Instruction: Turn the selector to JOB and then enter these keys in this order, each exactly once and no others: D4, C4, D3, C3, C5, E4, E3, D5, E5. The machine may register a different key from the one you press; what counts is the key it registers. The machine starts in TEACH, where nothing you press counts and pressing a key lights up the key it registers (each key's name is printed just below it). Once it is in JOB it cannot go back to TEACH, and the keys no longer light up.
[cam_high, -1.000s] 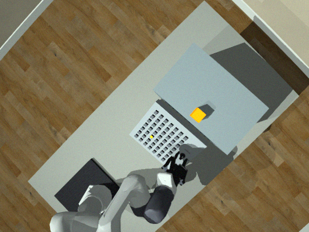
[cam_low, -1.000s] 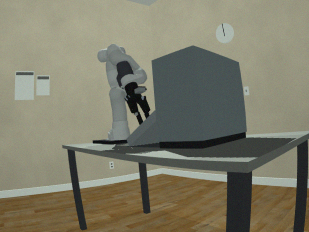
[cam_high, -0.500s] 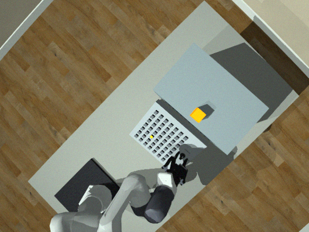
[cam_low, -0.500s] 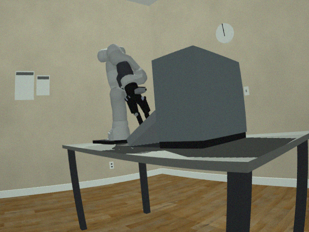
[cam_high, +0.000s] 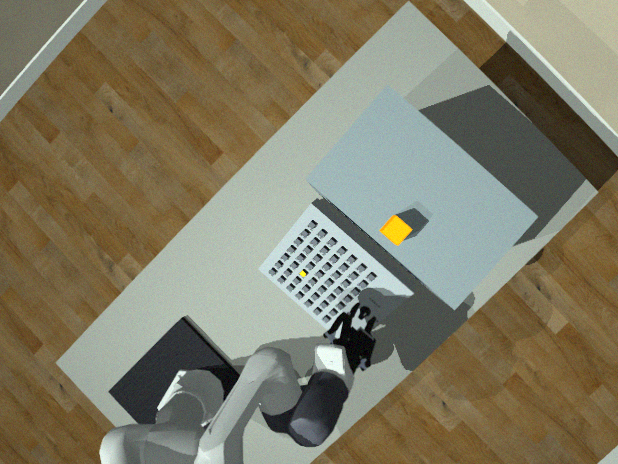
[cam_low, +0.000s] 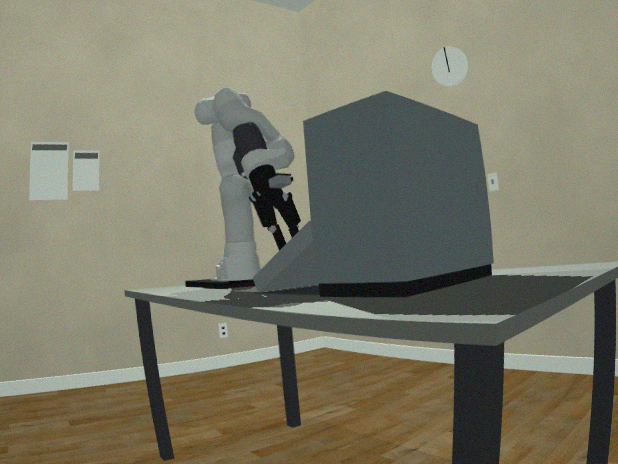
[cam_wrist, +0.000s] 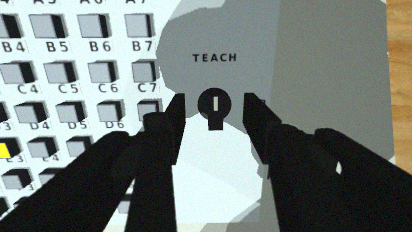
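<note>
The selector knob lies 2 cm ahead of my hand and 2 cm below it. The rest, counted from my hand: D5 key (1 cm ahead, 13 cm to the left, 3 cm below); then key C5 (4 cm ahead, 13 cm to the left, 2 cm below); then key D6 (1 cm ahead, 9 cm to the left, 3 cm below).
</note>
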